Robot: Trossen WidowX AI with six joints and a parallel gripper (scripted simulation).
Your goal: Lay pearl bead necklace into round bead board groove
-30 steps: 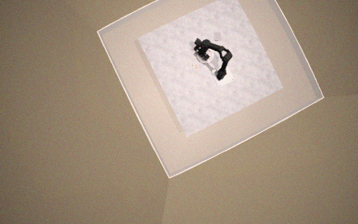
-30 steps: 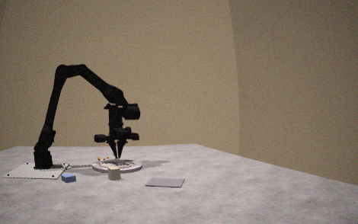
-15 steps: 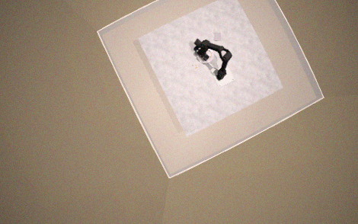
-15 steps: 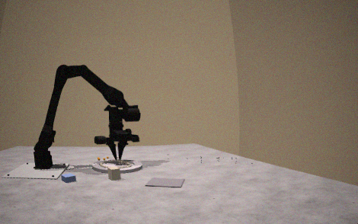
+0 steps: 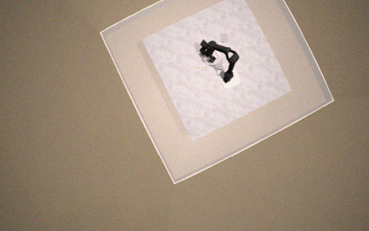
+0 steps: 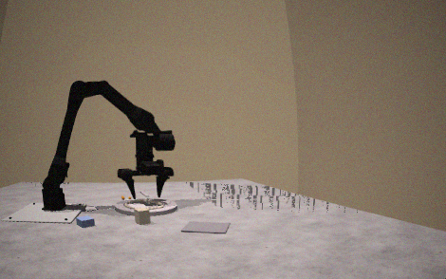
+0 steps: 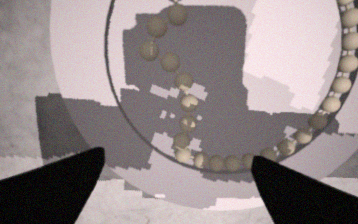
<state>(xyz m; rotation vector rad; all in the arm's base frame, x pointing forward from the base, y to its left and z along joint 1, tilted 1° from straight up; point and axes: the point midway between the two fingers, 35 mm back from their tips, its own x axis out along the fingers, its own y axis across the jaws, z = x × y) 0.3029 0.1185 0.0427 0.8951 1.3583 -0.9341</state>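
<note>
Now: the round bead board 6 cm to the right of my gripper tip and 1 cm below it. From my gripper tip the other things lie so: flat grey plate 15 cm ahead, 29 cm to the right, 2 cm below; cream cube 23 cm to the right; blue block 15 cm behind, 26 cm to the right, 1 cm below.
</note>
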